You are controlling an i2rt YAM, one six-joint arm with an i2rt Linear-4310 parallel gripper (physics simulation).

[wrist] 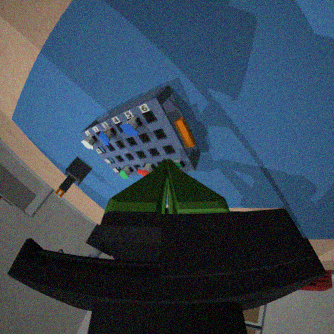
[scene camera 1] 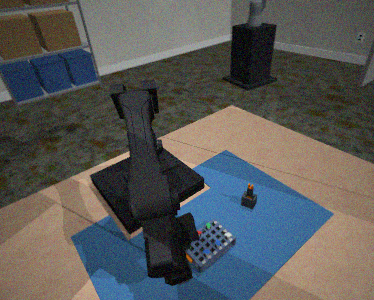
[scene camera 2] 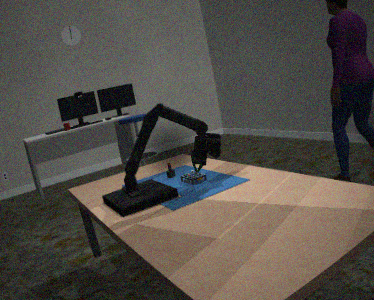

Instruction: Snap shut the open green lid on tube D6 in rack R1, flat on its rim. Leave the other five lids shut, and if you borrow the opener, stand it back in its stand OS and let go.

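Places are measured from the arm's base along level axes (x back, y down, z right), in metres.
Pixels of known places: gripper, fingertip midpoint: (wrist: 166, 164) (scene camera 1: 188, 245) (scene camera 2: 197, 172); arm's base, origin of the base link: (scene camera 2: 132, 191).
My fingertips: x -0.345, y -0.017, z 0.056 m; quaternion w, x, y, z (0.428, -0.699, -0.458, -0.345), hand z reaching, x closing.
Note:
Ahead of a thing's pixels: the offset from my fingertips to its middle. "pt": to the spot under its first point. Level surfaces: height alone.
Rack R1 {dx +0.002, dy +0.032, dz -0.056 m} (scene camera 1: 216, 258) (scene camera 2: 193, 179) (wrist: 173, 109) stands on the blue mat. My gripper (scene camera 2: 198, 170) (wrist: 166, 164) is shut and empty, its green fingertips at the rack's row D, near column 6. In the wrist view a bit of green lid {dx +0.006, dy +0.009, dz +0.004 m} (wrist: 178, 164) shows just right of the tips at D6; whether it lies flat is hidden. Another green lid {dx +0.035, dy +0.016, dz -0.085 m} (scene camera 1: 209, 226) (wrist: 124, 174), a red lid {dx +0.029, dy +0.018, dz -0.047 m} (scene camera 1: 200, 233) (wrist: 143, 172), two blue lids and a white lid {dx -0.020, dy +0.016, dz -0.111 m} (scene camera 1: 228, 234) (wrist: 88, 144) show on the rack. The orange-tipped opener {dx +0.057, dy +0.012, dz -0.257 m} (scene camera 1: 250, 188) (wrist: 62, 188) stands in its dark stand (scene camera 1: 248, 200) (scene camera 2: 171, 174) (wrist: 79, 170).
The blue mat {dy +0.057 m} (scene camera 1: 290, 215) (scene camera 2: 227, 181) (wrist: 220, 45) lies on the wooden table {dy +0.060 m} (scene camera 1: 325, 250) (scene camera 2: 300, 225). The arm's black base (scene camera 1: 112, 195) (scene camera 2: 140, 197) stands at the mat's edge. An orange label {pt dx -0.008, dy +0.034, dz +0.009 m} (wrist: 184, 132) is on the rack's end. The stand is apart from the rack.

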